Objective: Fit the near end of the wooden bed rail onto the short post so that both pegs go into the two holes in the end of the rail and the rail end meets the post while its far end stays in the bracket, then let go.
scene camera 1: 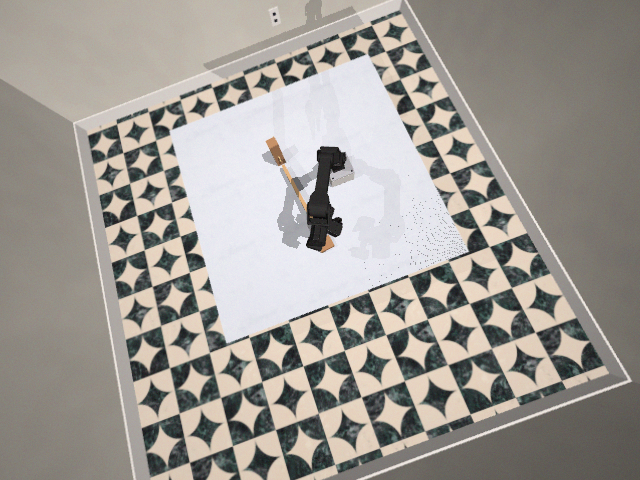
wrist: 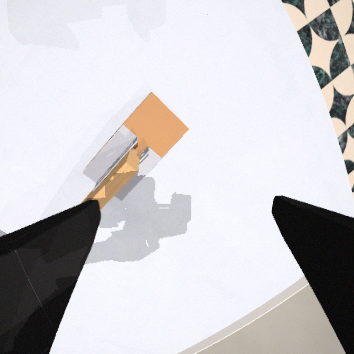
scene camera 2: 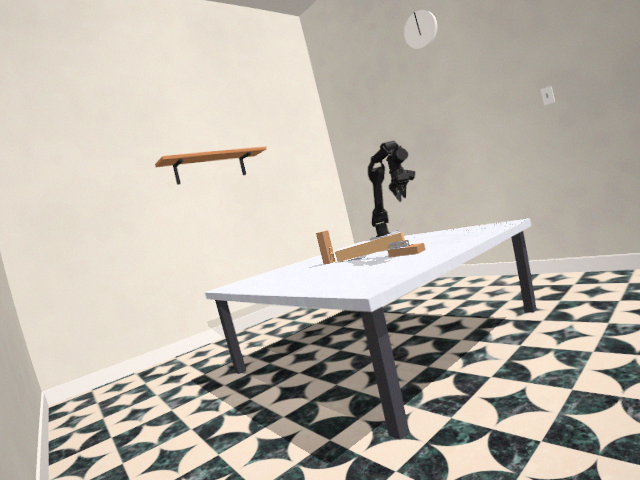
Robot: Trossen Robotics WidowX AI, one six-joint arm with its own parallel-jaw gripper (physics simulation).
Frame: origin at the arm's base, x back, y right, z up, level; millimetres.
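Seen in the pictures: gripper, fingertip midpoint: (wrist: 187, 206) (scene camera 2: 402, 199); arm's base at its link origin: (scene camera 1: 337, 165) (scene camera 2: 383, 234).
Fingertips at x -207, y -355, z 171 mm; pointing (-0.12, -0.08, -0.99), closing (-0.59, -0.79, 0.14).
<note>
Pixels of each thing's top centre, then the offset from my fingertips to it. "pt": a spot on its surface instead. Level surfaces: height alone.
- short wooden post at a spot on its surface: (scene camera 2: 324, 246) pt dx -94, dy +524, dz -152 mm
- wooden block at its top centre: (wrist: 134, 150) (scene camera 2: 405, 246) (scene camera 1: 320, 235) dx -1, dy +43, dz -215 mm
- white table at its surface level: dz -251 mm
The short wooden post (scene camera 1: 275, 150) (scene camera 2: 324, 246) stands upright on the table. The long wooden rail (scene camera 1: 293, 180) (scene camera 2: 367, 249) slants down toward it, its low end close beside the post's foot; whether they touch or the pegs are in the holes is too small to tell. The rail's other end sits raised in the grey bracket (scene camera 2: 398, 244) (wrist: 111, 152) on a wooden block (scene camera 1: 327, 244) (scene camera 2: 413, 250) (wrist: 156, 124). My gripper (scene camera 2: 400, 199) (wrist: 187, 206) is open and empty, high above the table near the bracket end. The arm hides part of the rail in scene camera 1.
The white table (scene camera 1: 248, 279) (scene camera 2: 289, 284) (wrist: 240, 100) carries the parts. The arm's pale base (scene camera 1: 341, 178) stands on it, beside the rail. Grey shadows of the arm lie across the table top. A wooden wall shelf (scene camera 2: 211, 155) hangs well away from the arm.
</note>
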